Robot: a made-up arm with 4 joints.
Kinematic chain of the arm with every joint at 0, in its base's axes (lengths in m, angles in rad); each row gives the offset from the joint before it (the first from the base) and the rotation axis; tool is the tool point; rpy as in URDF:
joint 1: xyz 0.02 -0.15 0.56 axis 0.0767 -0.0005 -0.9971
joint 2: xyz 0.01 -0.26 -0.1 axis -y
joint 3: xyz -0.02 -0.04 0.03 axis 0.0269 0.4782 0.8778
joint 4: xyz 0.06 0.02 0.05 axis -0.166 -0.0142 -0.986
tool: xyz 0.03 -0.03 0 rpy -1.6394 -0.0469 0.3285
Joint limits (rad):
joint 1: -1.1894..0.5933
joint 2: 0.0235..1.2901
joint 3: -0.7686..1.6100
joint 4: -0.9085..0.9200
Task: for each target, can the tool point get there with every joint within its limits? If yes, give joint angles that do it. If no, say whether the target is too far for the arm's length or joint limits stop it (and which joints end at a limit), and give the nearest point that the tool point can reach.
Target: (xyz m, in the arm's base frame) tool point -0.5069 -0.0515 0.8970
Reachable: no: too far | nearest point -0.2189 -0.3771 0.5390 | short by 0.563 m
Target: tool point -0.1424 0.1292 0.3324
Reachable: no: joint limits stop it (at a limit: joint 1, joint 2, joint 3, joint 4) | nearest point -0.1032 -0.2838 0.4405 | short by 0.429 m
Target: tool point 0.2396 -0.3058 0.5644
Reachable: yes | joints -0.8927 0.8219 0.6123 0.2215
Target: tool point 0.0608 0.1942 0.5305
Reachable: no: joint limits stop it (at a limit: joint 1, joint 2, joint 4) | nearest point 0.2444 -0.1742 0.5184 | short by 0.412 m
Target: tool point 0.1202 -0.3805 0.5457
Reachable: yes | joints -0.2636 0.6526 0.6982 -0.1174
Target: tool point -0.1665 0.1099 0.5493
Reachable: no: joint limits stop it (at a limit: joint 1, joint 3, joint 4) | nearest point -0.1041 -0.2843 0.4621 | short by 0.409 m
